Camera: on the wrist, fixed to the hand. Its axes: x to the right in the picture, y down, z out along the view.
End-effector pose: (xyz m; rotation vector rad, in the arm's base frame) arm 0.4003 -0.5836 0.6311 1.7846 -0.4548 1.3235
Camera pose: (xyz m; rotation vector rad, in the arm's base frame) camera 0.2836 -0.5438 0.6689 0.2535 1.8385 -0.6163
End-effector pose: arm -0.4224 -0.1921 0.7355 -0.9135 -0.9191 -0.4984
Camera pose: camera -0.3221 -0.2398 0.6698 -1.3302 0.8359 2.4503
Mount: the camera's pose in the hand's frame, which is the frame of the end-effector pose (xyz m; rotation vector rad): -0.0019 0.0751 -0.1049 0.0362 0.5791 -3.0199
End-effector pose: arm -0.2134 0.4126 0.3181 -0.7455 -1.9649 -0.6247
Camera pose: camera -0.0987 0.3925 0.3736 -2.4690 0.7188 1.5089
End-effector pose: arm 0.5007 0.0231 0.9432 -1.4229 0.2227 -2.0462
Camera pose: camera 0.4374 -0.0568 0.8641 -0.1065 1.0381 0.9507
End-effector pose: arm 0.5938 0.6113 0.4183 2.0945 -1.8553 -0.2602
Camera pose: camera 0.5605 0.6188 0.5427 2.1050 2.2505 -0.0584
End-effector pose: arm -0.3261 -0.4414 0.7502 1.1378 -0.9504 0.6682
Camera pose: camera -0.3608 -0.3186 0.7691 0.9799 1.5699 -1.4336
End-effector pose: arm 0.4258 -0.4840 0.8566 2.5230 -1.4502 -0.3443
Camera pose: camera 0.3953 -0.5125 0.9787 -1.6499 -2.5995 -0.1839
